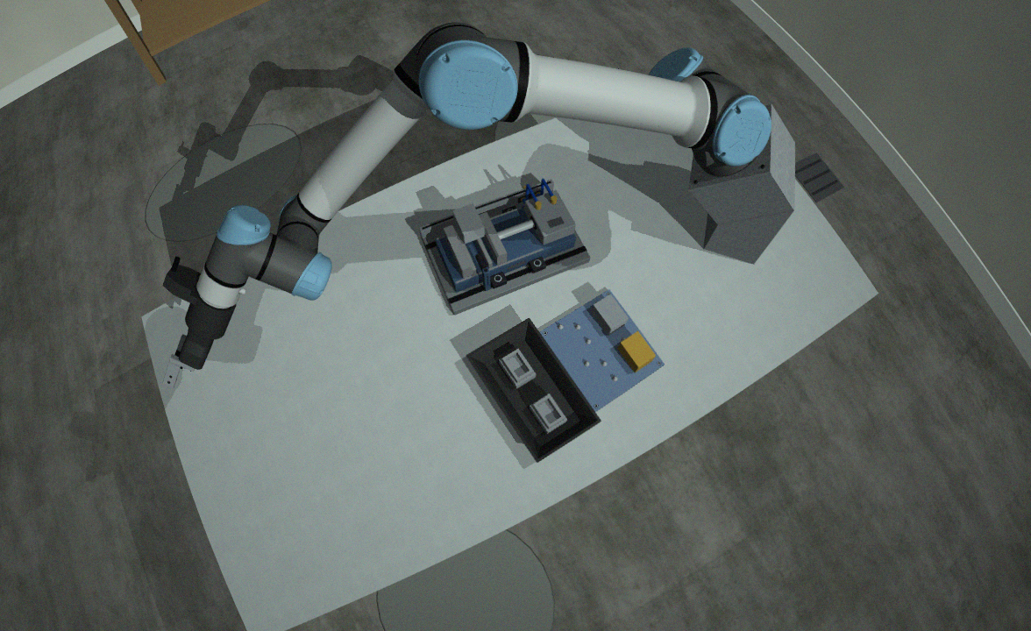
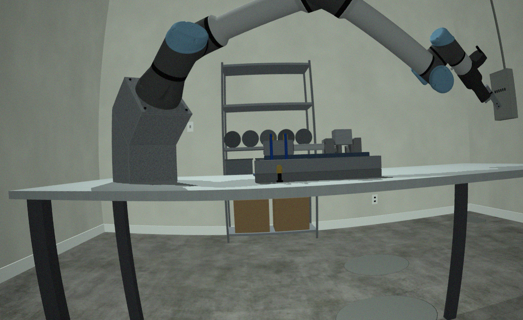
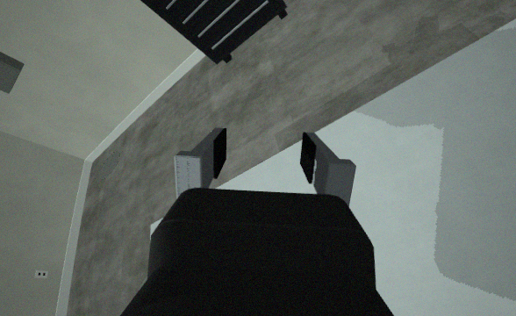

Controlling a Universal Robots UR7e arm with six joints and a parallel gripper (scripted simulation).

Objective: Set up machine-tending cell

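Now: the brass blank 780 mm behind my hand, 300 mm to the left of it and 200 mm below it. Also, from my hand: fixed jaw (570 mm behind, 30 mm to the right, 150 mm below); vise (670 mm behind, 20 mm to the right, 180 mm below); piston rod (690 mm behind, 20 mm to the right, 150 mm below).
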